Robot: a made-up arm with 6 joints. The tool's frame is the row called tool.
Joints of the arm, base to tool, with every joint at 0 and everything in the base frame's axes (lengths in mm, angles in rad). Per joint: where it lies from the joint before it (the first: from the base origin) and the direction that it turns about. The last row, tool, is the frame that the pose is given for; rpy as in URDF.
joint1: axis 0 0 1 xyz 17.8 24.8 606.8
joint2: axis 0.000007 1 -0.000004 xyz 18.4 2.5 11.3
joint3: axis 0.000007 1 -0.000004 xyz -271.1 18.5 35.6
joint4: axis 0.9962 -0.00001 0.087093 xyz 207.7 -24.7 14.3
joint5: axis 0.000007 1 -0.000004 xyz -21.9 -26.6 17
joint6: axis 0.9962 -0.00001 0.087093 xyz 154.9 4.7 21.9
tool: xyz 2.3 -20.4 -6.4 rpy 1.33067 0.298 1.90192
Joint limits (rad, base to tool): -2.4..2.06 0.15..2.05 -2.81..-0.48 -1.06..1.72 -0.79..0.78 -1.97..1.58
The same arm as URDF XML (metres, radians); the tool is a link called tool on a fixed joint. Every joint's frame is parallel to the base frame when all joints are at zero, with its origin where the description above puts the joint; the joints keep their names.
<robot name="arm">
  <link name="base_link"/>
  <link name="link1"/>
  <link name="link2"/>
  <link name="link3"/>
  <link name="link4"/>
  <link name="link5"/>
  <link name="link6"/>
  <link name="tool"/>
  <joint name="joint1" type="revolute">
    <parent link="base_link"/>
    <child link="link1"/>
    <origin xyz="0.0178 0.0248 0.6068"/>
    <axis xyz="0 0 1"/>
    <limit lower="-2.4" upper="2.06"/>
  </joint>
  <joint name="joint2" type="revolute">
    <parent link="link1"/>
    <child link="link2"/>
    <origin xyz="0.0184 0.0025 0.0113"/>
    <axis xyz="0 1 0"/>
    <limit lower="0.15" upper="2.05"/>
  </joint>
  <joint name="joint3" type="revolute">
    <parent link="link2"/>
    <child link="link3"/>
    <origin xyz="-0.2711 0.0185 0.0356"/>
    <axis xyz="0 1 0"/>
    <limit lower="-2.81" upper="-0.48"/>
  </joint>
  <joint name="joint4" type="revolute">
    <parent link="link3"/>
    <child link="link4"/>
    <origin xyz="0.2077 -0.0247 0.0143"/>
    <axis xyz="0.9962 0 0.0871"/>
    <limit lower="-1.06" upper="1.72"/>
  </joint>
  <joint name="joint5" type="revolute">
    <parent link="link4"/>
    <child link="link5"/>
    <origin xyz="-0.0219 -0.0266 0.017"/>
    <axis xyz="0 1 0"/>
    <limit lower="-0.79" upper="0.78"/>
  </joint>
  <joint name="joint6" type="revolute">
    <parent link="link5"/>
    <child link="link6"/>
    <origin xyz="0.1549 0.0047 0.0219"/>
    <axis xyz="0.9962 0 0.0871"/>
    <limit lower="-1.97" upper="1.58"/>
  </joint>
  <joint name="tool_fixed" type="fixed">
    <parent link="link6"/>
    <child link="tool"/>
    <origin xyz="0.0023 -0.0204 -0.0064" rpy="1.3307 0.298 1.9019"/>
  </joint>
</robot>

